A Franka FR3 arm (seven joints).
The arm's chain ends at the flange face. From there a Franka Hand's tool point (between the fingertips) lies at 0.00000 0.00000 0.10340 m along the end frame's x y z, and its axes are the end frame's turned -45 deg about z.
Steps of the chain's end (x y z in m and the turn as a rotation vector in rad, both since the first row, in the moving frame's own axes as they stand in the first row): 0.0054 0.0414 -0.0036 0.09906 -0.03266 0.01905; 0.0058 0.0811 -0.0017 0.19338 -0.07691 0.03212; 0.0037 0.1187 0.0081 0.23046 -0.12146 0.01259
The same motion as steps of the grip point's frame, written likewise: -0.0205 0.0235 -0.0042 0.09314 0.04695 0.01905; -0.0445 0.0420 -0.0039 0.19112 0.08236 0.03212; -0.0733 0.0612 0.0046 0.24885 0.07707 0.01259
